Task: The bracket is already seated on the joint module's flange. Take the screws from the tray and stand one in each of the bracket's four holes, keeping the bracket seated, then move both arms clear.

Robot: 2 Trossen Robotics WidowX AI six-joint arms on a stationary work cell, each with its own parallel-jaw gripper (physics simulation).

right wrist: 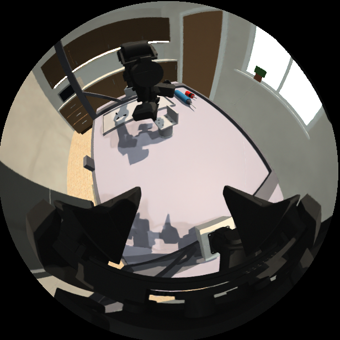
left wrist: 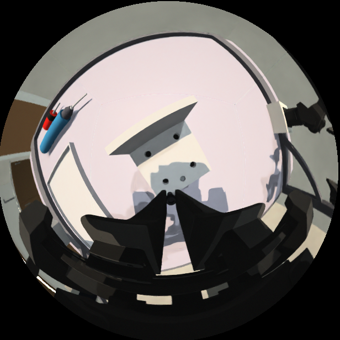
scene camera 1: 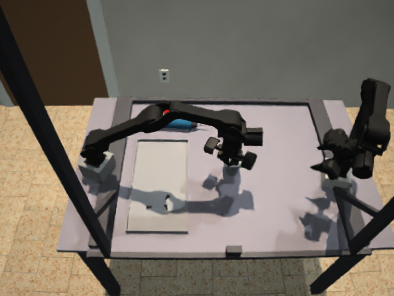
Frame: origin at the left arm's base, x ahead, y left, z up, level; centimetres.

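Seen in the pictures: left gripper, between the fingertips: (scene camera 1: 229, 164); right gripper, between the fingertips: (scene camera 1: 314, 158); left arm's base, origin of its link: (scene camera 1: 95, 159).
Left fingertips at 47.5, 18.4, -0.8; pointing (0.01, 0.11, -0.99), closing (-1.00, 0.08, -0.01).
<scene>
Offsets run from my left fingertips to a thing's top centre, as dx, dy, dz. "*": to the spot under its first point.
The pale bracket (left wrist: 186, 152) (right wrist: 171, 116), with its upright wall, sits on the joint module (right wrist: 166, 133). Its flat part shows several dark round spots and a greyer one; I cannot tell whether any holds a screw. My left gripper (scene camera 1: 231, 161) (left wrist: 170, 193) is shut on a black screw (left wrist: 171, 200), close to the bracket's near edge in the left wrist view. My right gripper (scene camera 1: 317, 157) (right wrist: 183, 190) is open and empty, raised at the picture's right, far from the bracket. The tray {-23.0, -13.5, -6.0} (scene camera 1: 160, 170) (left wrist: 75, 192) holds small dark screws {-21.6, -25.2, -6.1} (scene camera 1: 148, 206) in its front part.
A blue screwdriver {* -27.1, +15.0, -3.8} (scene camera 1: 180, 123) (left wrist: 55, 131) (right wrist: 183, 96) and a red one (left wrist: 49, 120) (right wrist: 189, 93) lie behind the tray. A small dark block {+12.6, -29.8, -1.8} (scene camera 1: 234, 249) (right wrist: 89, 163) is at the table's front edge. Frame posts (scene camera 1: 55, 135) stand at the table's sides.
</scene>
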